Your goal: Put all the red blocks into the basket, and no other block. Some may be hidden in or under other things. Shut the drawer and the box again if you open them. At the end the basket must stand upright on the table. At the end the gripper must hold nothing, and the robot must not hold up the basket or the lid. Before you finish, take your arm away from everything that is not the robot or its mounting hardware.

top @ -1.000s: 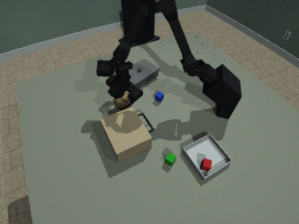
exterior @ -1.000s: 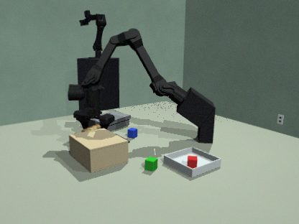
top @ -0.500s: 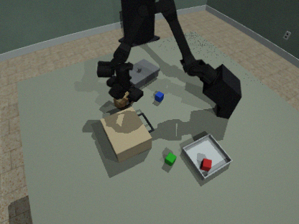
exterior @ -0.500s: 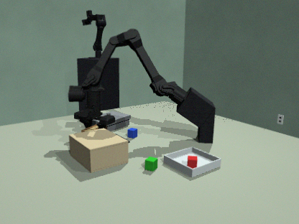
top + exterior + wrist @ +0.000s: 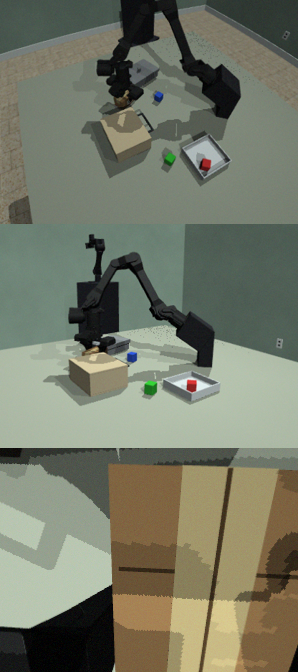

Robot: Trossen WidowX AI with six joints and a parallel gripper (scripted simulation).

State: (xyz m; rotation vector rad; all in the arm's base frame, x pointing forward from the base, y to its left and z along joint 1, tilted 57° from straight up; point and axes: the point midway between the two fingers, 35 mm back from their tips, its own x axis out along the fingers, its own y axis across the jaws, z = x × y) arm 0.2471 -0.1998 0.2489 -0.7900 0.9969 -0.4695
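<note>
The blue block is 120 mm to the left of my hand, 120 mm behind it and 40 mm below it. The rest, counted from my hand: knobbed lid: 190 mm behind, 60 mm to the right, 10 mm below; then brown box: 20 mm below; then tan drawer cabinet: 170 mm ahead, 130 mm to the left, 20 mm below.
</note>
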